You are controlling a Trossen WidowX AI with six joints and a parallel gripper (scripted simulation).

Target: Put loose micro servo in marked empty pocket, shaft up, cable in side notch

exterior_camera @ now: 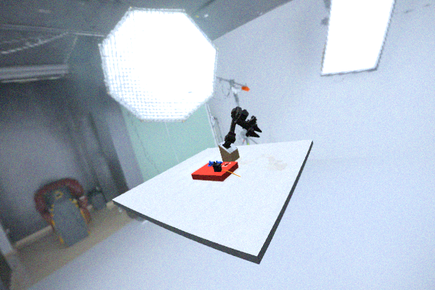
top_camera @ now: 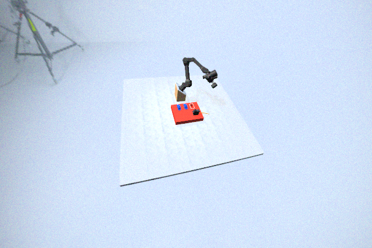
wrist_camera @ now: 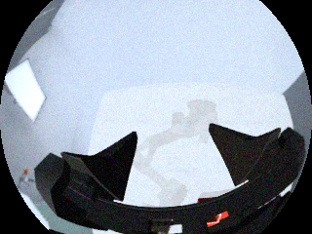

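The red deck is 28 cm ahead of my gripper tip, 34 cm to the right of it and 20 cm below it.
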